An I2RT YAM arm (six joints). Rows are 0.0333 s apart.
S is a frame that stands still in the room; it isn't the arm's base.
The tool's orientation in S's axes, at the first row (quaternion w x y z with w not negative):
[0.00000 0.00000 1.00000 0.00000]
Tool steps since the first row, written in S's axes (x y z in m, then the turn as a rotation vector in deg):
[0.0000 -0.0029 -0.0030 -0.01 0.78 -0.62]
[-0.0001 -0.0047 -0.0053 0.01 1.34 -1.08]
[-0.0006 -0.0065 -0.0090 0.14 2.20 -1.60]
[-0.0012 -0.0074 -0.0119 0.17 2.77 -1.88]
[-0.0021 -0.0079 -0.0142 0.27 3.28 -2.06]
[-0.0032 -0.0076 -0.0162 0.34 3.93 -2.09]
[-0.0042 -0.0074 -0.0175 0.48 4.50 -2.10]
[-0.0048 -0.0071 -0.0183 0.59 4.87 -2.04]
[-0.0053 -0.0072 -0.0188 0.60 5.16 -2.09]
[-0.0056 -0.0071 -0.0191 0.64 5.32 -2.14]
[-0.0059 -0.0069 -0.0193 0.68 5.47 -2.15]
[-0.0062 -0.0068 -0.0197 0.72 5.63 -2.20]
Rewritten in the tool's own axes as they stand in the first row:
[0.0000 -0.0029 0.0030 0.01 0.78 0.62]
[0.0001 -0.0047 0.0053 -0.01 1.34 1.08]
[0.0006 -0.0065 0.0090 -0.14 2.20 1.60]
[0.0012 -0.0074 0.0119 -0.17 2.77 1.88]
[0.0021 -0.0079 0.0142 -0.27 3.28 2.06]
[0.0032 -0.0076 0.0162 -0.34 3.93 2.09]
[0.0042 -0.0074 0.0175 -0.48 4.50 2.10]
[0.0048 -0.0071 0.0183 -0.59 4.87 2.04]
[0.0053 -0.0072 0.0188 -0.60 5.16 2.09]
[0.0056 -0.0071 0.0191 -0.64 5.32 2.14]
[0.0059 -0.0069 0.0193 -0.68 5.47 2.15]
[0.0062 -0.0068 0.0197 -0.72 5.63 2.20]

